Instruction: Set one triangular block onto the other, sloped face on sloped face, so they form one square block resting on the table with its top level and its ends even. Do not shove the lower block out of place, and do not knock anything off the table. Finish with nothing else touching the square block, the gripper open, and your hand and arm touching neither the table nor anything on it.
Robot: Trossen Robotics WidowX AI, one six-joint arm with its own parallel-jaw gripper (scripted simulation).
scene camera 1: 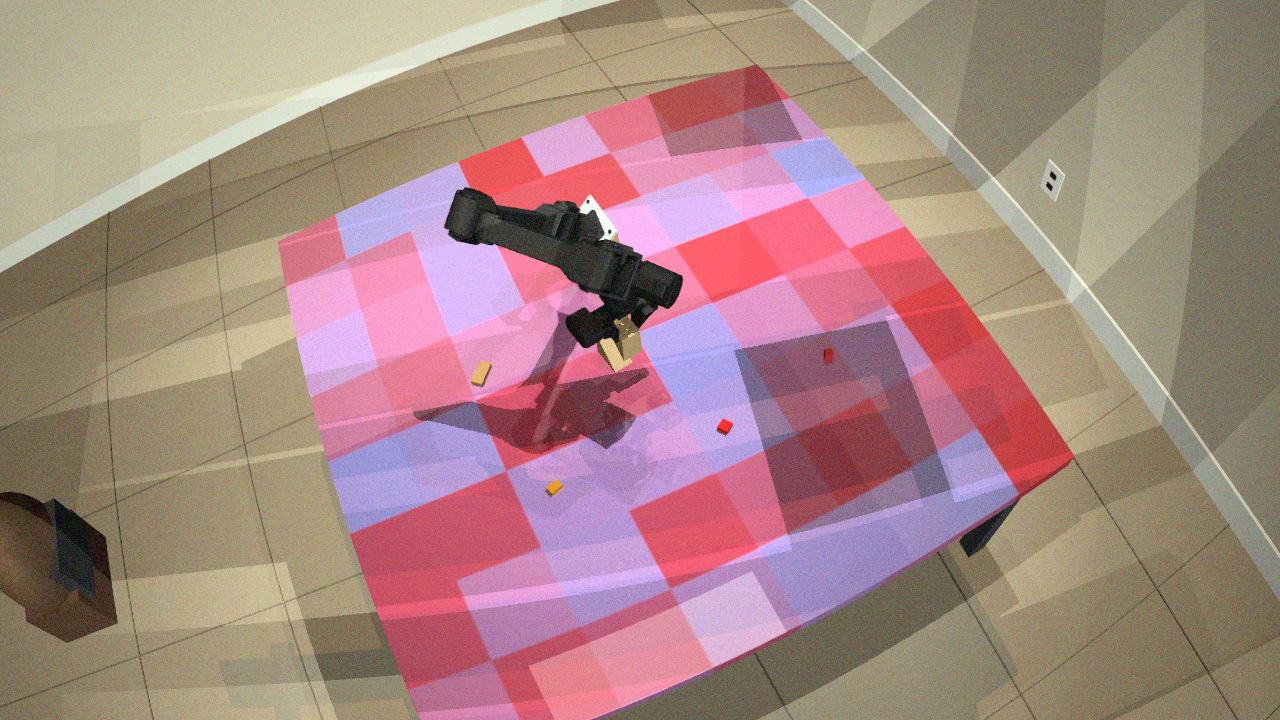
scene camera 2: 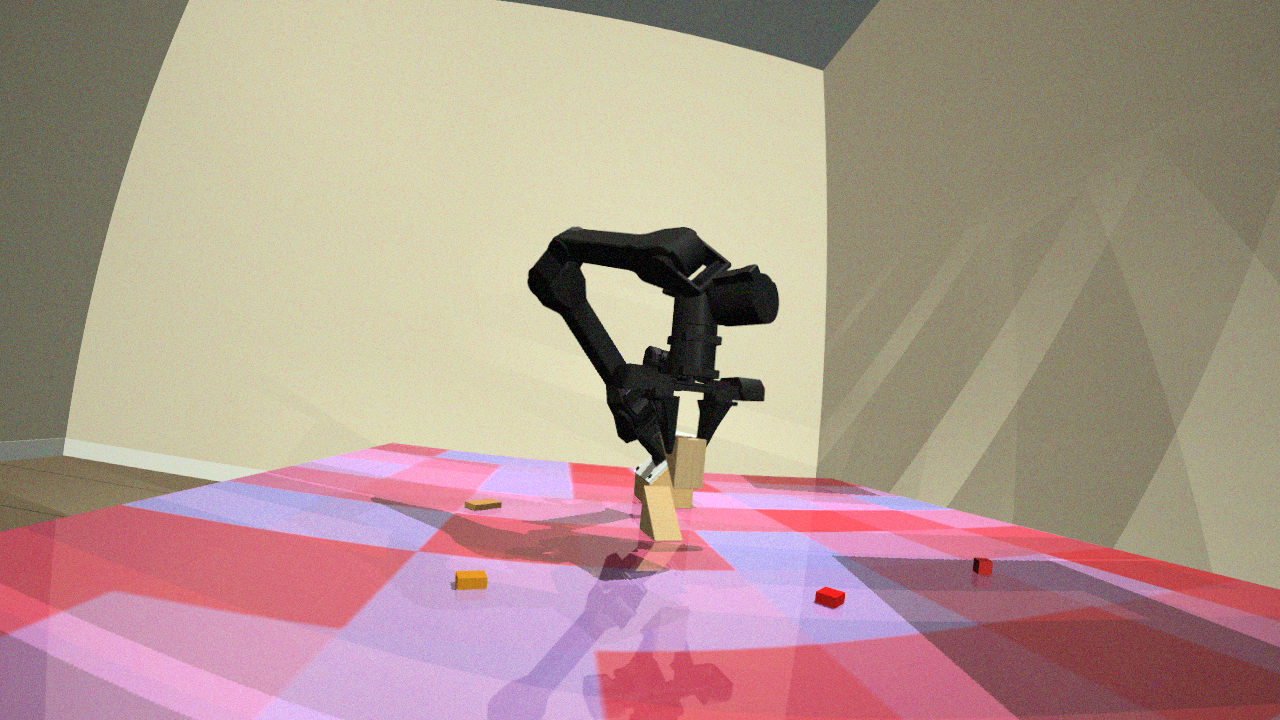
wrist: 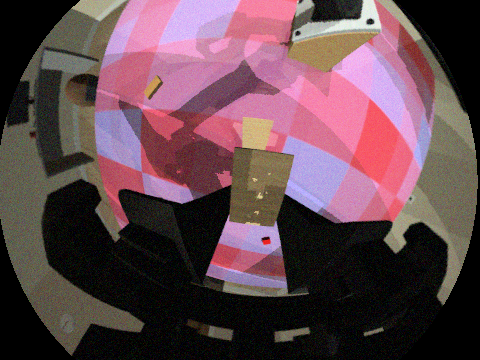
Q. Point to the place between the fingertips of the gripper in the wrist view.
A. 254,192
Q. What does the gripper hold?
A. A tan triangular block.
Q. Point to a tan triangular block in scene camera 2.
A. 686,464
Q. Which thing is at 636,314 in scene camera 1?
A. The gripper.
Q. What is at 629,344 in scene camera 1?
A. A tan triangular block.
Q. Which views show the gripper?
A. Scene camera 1, scene camera 2 and the wrist view: all of them.
